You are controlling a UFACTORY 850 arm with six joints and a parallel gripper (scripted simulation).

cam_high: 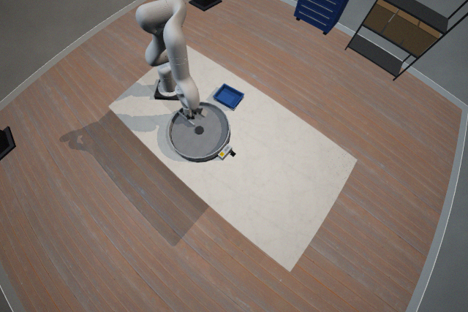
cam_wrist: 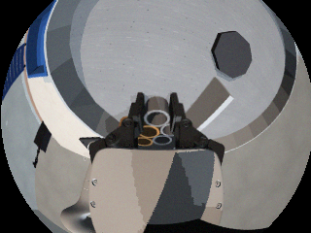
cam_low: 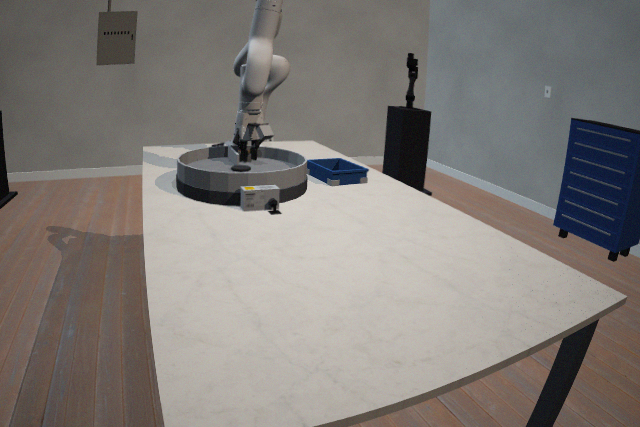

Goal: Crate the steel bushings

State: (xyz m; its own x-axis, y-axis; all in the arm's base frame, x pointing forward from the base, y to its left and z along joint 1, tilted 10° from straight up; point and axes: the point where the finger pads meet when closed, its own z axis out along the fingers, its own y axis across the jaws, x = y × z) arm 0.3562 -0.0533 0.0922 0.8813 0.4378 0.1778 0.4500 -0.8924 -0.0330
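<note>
My gripper is now 31 cm to the right of the blue crate, 5 cm short of it and 5 cm above it. From my hand the other things lie so: round grey turning table: 11 cm ahead, 4 cm to the right, 3 cm below.
</note>
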